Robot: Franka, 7 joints.
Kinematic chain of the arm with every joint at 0, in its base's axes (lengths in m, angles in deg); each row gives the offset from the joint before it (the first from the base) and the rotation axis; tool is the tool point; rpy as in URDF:
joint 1: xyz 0 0 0.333 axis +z
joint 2: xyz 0 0 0 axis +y
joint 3: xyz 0 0 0.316 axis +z
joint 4: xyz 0.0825 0 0 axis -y
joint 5: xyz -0.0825 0 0.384 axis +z
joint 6: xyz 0 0 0 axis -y
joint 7: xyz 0.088 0 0 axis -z
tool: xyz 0 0 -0.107 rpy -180 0 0
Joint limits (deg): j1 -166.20..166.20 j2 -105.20..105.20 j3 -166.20..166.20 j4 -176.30..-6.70 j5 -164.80..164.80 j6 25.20..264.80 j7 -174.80..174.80
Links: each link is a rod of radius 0.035 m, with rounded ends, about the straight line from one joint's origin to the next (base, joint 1, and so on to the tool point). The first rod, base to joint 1, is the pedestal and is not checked.
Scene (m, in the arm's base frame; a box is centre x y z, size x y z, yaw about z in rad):
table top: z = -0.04
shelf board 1: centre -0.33 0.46 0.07 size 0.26 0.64 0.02 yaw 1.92
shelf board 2: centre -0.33 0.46 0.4 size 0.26 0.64 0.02 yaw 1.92
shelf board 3: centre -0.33 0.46 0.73 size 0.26 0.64 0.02 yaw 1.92
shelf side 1: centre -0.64 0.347 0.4 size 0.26 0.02 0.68 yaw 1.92
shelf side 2: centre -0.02 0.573 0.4 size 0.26 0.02 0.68 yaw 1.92
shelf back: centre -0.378 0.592 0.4 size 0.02 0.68 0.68 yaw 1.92
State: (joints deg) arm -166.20 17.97 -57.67 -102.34 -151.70 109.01 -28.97
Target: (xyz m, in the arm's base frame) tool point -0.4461 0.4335 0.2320
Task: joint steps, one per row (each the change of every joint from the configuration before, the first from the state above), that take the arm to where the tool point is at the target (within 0.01 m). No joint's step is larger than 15 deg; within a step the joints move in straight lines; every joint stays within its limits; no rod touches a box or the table.
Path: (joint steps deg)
1: 0.81 -13.42 7.17 -10.18 0.17 0.60 0.00
2: 0.82 -13.43 7.18 -10.17 0.17 0.60 0.00
3: 0.81 -13.42 7.17 -10.18 0.16 0.60 0.00
4: 0.81 -13.42 7.18 -10.17 0.17 0.61 0.00
5: 1.95 10.74 -5.88 -5.01 0.44 3.39 0.00
6: 1.94 10.75 -5.88 -5.01 0.45 3.39 0.00
7: 1.94 10.75 -5.88 -5.00 0.44 3.39 0.00
8: -2.27 13.99 -3.20 10.21 -0.49 -1.24 0.00
9: -2.27 13.99 -3.19 10.22 -0.49 -1.24 0.00
10: -2.27 13.98 -3.20 10.22 -0.49 -1.24 0.00
11: -2.27 13.99 -3.19 10.22 -0.49 -1.24 0.00

